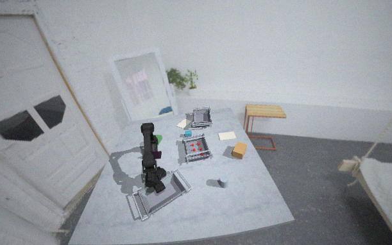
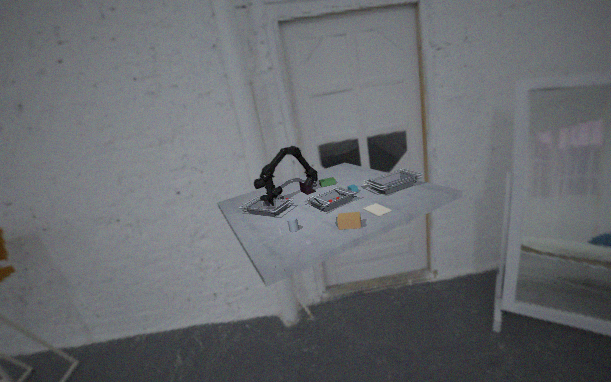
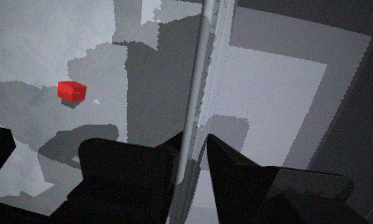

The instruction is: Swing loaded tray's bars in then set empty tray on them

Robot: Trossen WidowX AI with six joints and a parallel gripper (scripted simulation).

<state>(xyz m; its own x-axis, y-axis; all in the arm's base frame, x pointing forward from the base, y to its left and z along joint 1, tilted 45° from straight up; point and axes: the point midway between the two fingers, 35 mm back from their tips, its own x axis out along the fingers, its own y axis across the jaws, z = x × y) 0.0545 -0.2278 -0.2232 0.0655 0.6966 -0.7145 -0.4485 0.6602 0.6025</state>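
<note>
Now: the grey tray 3 cm ahead of my gripper tip, 7 cm to the right of it and 3 cm above it. From my gripper tip the other things lie so: grey cylinder (44 cm ahead, 7 cm to the right, 2 cm above); then green block (5 cm behind, 51 cm to the left, 1 cm above); then red block (4 cm behind, 12 cm to the left, 1 cm below).
</note>
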